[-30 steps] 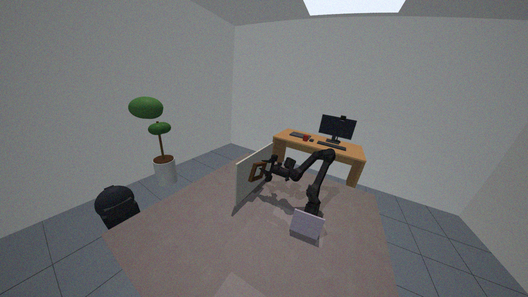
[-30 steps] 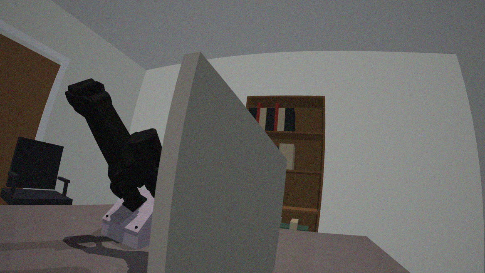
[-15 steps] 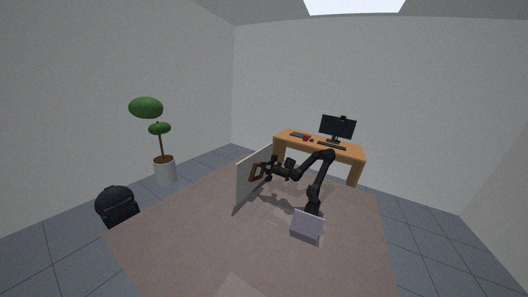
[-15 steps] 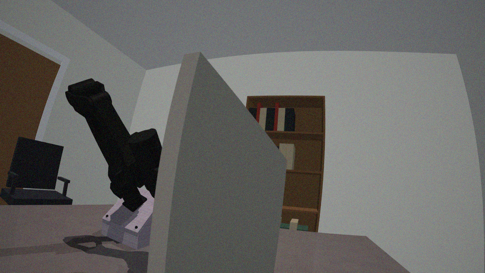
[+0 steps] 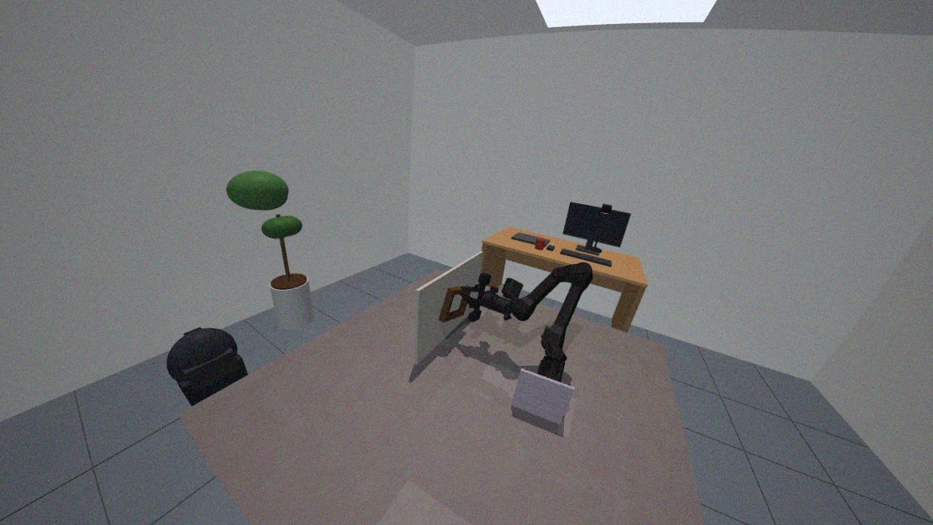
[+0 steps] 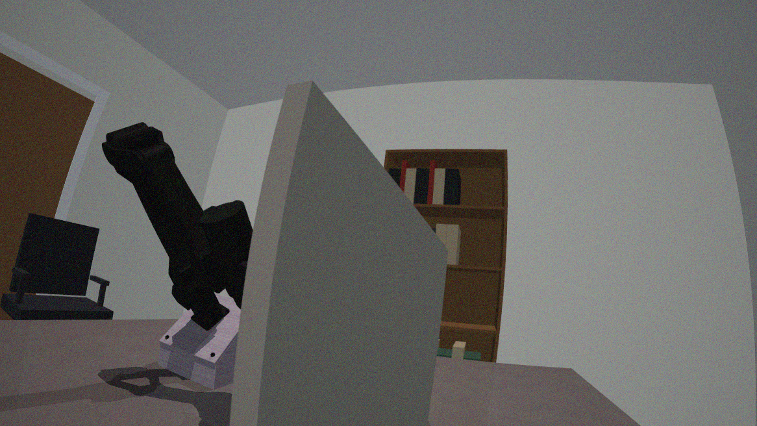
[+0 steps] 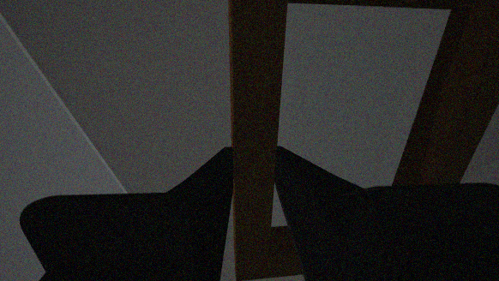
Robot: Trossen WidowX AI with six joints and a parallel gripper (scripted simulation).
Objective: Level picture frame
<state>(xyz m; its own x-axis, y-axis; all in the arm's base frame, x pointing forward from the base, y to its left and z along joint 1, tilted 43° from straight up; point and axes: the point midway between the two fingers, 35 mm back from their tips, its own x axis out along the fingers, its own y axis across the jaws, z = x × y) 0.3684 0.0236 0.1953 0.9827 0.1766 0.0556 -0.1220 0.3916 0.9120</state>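
Right now the brown wooden picture frame is 1 cm ahead of my gripper tip, 2 cm to the left of it and 5 cm below it. The rest, counted from my gripper tip: wall panel (2 cm ahead, 6 cm below).
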